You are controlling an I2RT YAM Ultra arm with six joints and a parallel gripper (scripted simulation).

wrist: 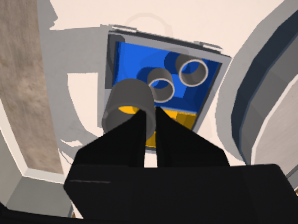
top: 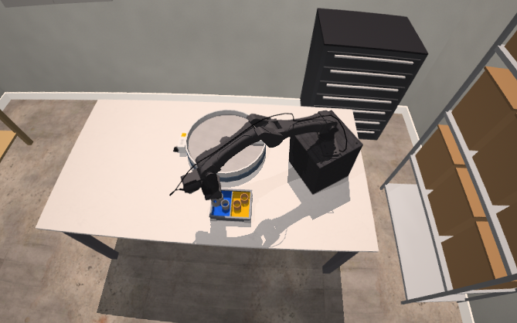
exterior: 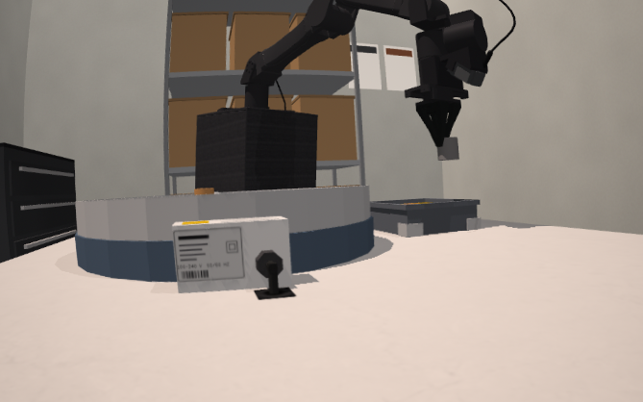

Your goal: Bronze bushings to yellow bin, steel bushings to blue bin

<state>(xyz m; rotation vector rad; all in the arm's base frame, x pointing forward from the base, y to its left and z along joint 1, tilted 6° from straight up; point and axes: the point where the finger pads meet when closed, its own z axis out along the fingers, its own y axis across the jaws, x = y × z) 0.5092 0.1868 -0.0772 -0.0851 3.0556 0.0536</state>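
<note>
My hand is 20 mm past the blue bin, 20 mm to the left of it and 140 mm above it. From my hand the other things lie so: yellow bin 110 mm behind, 10 mm to the right, 140 mm below; round grey turntable 50 mm behind, 370 mm to the right, 100 mm below.
</note>
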